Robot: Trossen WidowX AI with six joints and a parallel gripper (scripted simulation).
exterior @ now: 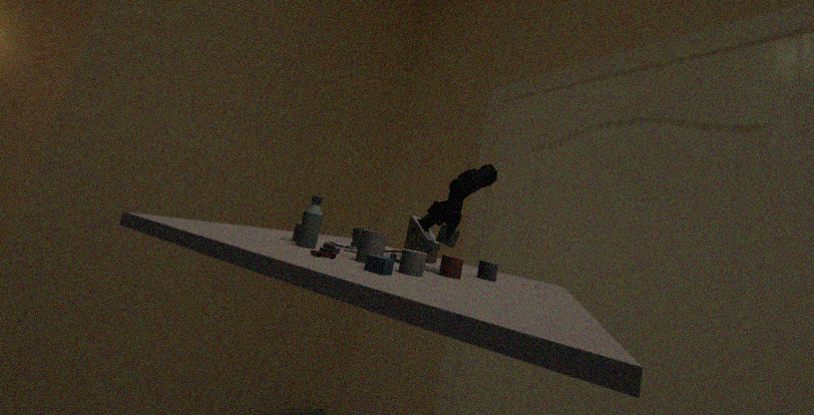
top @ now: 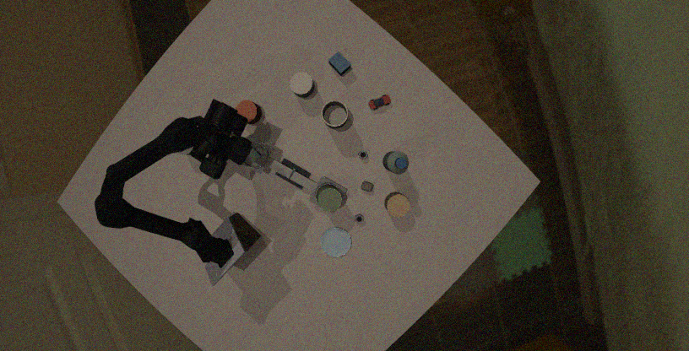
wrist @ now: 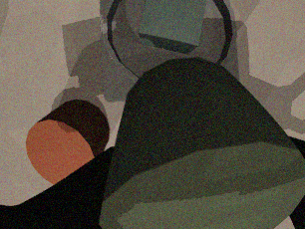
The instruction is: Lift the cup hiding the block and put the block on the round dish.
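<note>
Right now the teal block is 60 mm to the right of my gripper tip, 30 mm below it and 20 mm ahead of it. Also, from my gripper tip: orange cylinder: 110 mm ahead, 80 mm below, 50 mm to the left; dark cylinder: 160 mm to the left, 120 mm behind, 80 mm below; balance beam: 180 mm to the right, 80 mm below, 50 mm ahead.
</note>
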